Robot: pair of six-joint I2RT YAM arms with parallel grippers.
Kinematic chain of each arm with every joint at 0, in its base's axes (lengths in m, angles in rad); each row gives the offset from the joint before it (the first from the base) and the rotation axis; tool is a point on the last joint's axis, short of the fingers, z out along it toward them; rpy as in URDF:
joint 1: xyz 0 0 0.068 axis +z
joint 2: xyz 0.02 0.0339 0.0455 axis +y
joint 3: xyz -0.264 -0.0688 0 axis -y
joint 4: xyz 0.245 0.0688 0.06 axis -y
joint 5: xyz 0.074 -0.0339 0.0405 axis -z
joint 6: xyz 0.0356 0 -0.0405 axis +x
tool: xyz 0 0 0 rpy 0 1.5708 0
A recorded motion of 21 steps. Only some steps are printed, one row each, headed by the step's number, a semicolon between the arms.
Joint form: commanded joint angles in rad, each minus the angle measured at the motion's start. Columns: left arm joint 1, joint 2, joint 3, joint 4, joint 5, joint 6; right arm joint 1, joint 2, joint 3, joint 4, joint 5, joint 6.
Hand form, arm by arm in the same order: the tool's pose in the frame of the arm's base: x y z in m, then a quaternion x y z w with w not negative. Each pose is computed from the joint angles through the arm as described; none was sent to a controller.
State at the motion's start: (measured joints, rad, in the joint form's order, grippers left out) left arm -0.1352 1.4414 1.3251 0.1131 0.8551 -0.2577; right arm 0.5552 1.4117 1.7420 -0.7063 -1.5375 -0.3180
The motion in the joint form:
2: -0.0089 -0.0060 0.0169 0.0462 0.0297 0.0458; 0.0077 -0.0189 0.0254 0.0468 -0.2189 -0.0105
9: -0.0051 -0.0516 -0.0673 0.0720 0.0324 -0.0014; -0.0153 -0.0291 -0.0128 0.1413 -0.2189 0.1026
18: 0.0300 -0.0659 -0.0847 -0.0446 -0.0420 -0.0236; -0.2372 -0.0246 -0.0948 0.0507 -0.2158 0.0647
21: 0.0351 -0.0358 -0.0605 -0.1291 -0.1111 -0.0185; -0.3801 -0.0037 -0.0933 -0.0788 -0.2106 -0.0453
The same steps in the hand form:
2: 0.3229 -0.0747 0.4183 0.29142 0.62787 -0.40477 0.59751; 0.1877 0.1598 0.4999 -0.63664 0.26221 0.65647 0.30819
9: 0.3126 -0.0720 0.4055 0.27409 0.63884 -0.41955 0.58372; 0.1934 0.1567 0.4979 -0.63134 0.28534 0.65692 0.29740
18: 0.3134 -0.0591 0.3924 0.21013 0.69189 -0.40391 0.56035; 0.2317 0.1131 0.4680 -0.55887 0.39077 0.65080 0.33379
21: 0.3225 -0.0566 0.3832 0.17287 0.72639 -0.38468 0.54268; 0.2487 0.0796 0.4556 -0.51167 0.43878 0.63558 0.37645

